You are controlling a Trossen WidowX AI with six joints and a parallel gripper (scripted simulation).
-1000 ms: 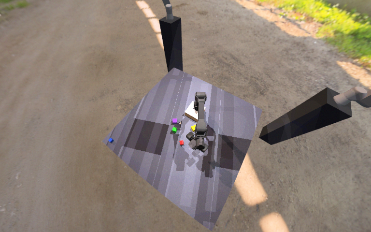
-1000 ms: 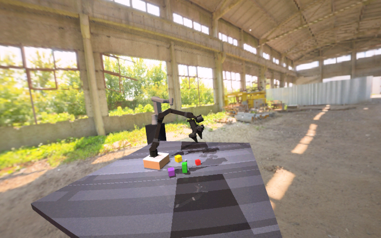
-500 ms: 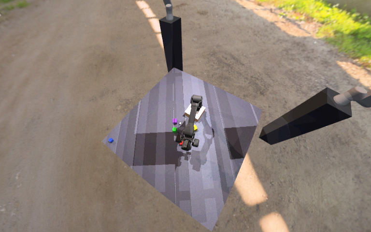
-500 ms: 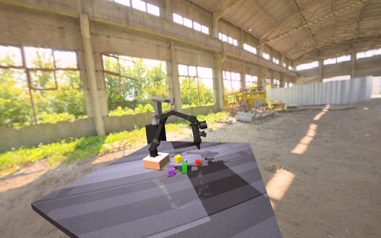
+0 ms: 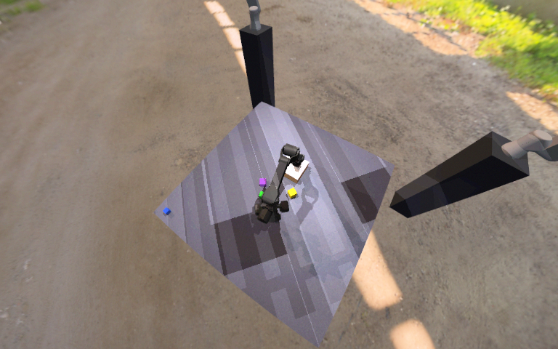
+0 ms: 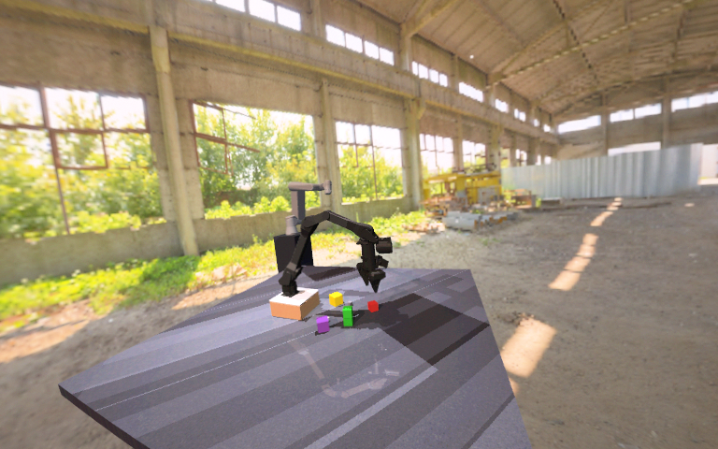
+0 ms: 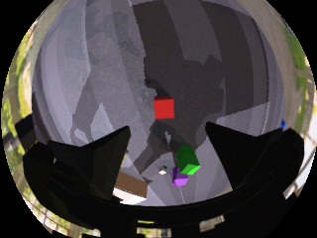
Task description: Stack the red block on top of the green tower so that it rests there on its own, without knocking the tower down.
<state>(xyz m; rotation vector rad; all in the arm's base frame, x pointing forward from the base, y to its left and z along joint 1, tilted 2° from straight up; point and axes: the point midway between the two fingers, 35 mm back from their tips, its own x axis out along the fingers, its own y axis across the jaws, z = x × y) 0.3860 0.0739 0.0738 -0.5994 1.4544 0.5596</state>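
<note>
Now: the red block 8 cm below my gripper tip. From my gripper tip the other things lie so: blue block: 41 cm ahead, 60 cm to the right, 8 cm below; then yellow block: 19 cm behind, 2 cm to the left, 8 cm below; then purple block: 14 cm behind, 19 cm to the right, 8 cm below.
</note>
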